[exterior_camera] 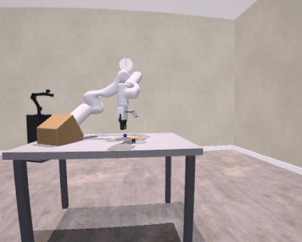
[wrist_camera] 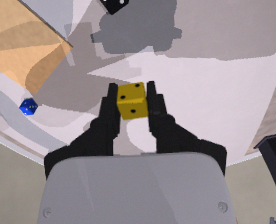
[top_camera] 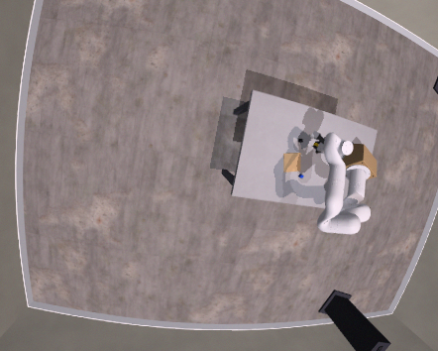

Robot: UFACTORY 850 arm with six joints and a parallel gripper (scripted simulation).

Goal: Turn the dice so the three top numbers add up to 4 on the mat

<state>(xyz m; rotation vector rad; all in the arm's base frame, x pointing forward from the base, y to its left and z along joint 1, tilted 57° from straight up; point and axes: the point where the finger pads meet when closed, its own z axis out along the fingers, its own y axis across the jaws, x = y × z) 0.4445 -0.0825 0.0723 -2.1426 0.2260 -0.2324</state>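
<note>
Now: the tan mat 5 cm ahead of my hand, 18 cm to the left of it and 11 cm below it. Round my hand: yellow die: 1 cm below; black die: 8 cm ahead, 1 cm to the left, 10 cm below; blue die: 7 cm behind, 24 cm to the left, 10 cm below.
</note>
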